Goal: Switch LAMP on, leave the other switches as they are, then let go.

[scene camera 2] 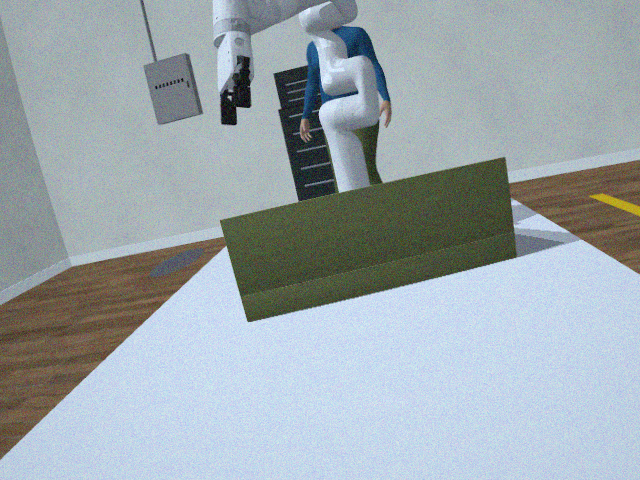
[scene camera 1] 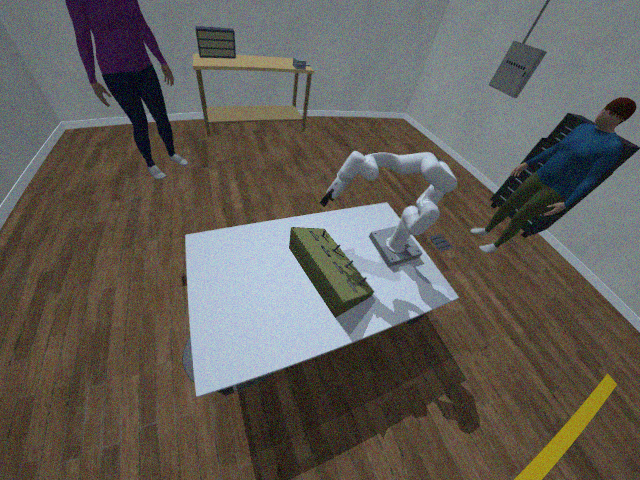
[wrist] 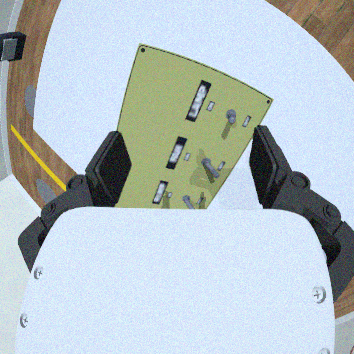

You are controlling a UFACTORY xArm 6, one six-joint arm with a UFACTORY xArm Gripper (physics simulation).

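Seen in the pictures: gripper, fingertip midpoint: [scene camera 2: 235, 116] [scene camera 1: 326, 202] [wrist: 187, 144]; arm's base, origin of the base link: [scene camera 1: 395, 245].
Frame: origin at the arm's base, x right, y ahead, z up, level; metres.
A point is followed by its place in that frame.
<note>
The green switch box [scene camera 1: 323, 268] @[x -0.026, y 0.579, z 0.123 m] [scene camera 2: 372, 232] @[x 0.030, y 0.605, z 0.055 m] [wrist: 150, 100] @[x 0.181, y 0.568, z 0.111 m] stands on the white table [scene camera 1: 248, 289] @[x 0.102, y 0.927, z -0.053 m] [scene camera 2: 361, 387] @[x 0.103, y 0.890, z -0.053 m]. The LAMP switch's lever [scene camera 1: 325, 234] @[x 0.208, y 0.428, z 0.062 m] [wrist: 231, 117] @[x 0.220, y 0.429, z 0.089 m] is at the box's far end, at the top in the wrist view, between two small marks. Its long label [wrist: 198, 101] @[x 0.211, y 0.495, z 0.073 m] is blurred. Which side the lever leans to is hard to tell. My gripper [scene camera 1: 326, 198] @[x 0.231, y 0.451, z 0.301 m] [scene camera 2: 236, 105] @[x 0.231, y 0.451, z 0.301 m] [wrist: 187, 144] @[x 0.231, y 0.451, z 0.301 m] is open and empty, high above the box's LAMP end, touching no lever. The box's front hides the levers in scene camera 2.
Another lever [scene camera 1: 339, 250] @[x 0.099, y 0.377, z 0.014 m] [wrist: 211, 168] @[x 0.101, y 0.408, z 0.065 m] stands beside the LAMP one, with a third lever [scene camera 1: 349, 263] @[x -0.026, y 0.403, z 0.063 m] [wrist: 189, 201] @[x -0.017, y 0.406, z 0.054 m] beyond it and a fourth [scene camera 1: 363, 280] @[x -0.146, y 0.394, z 0.065 m] at the near end. The arm's base plate [scene camera 1: 393, 253] @[x -0.047, y 0.055, z -0.001 m] is bolted down at the table's right. Two people stand beyond the table.
</note>
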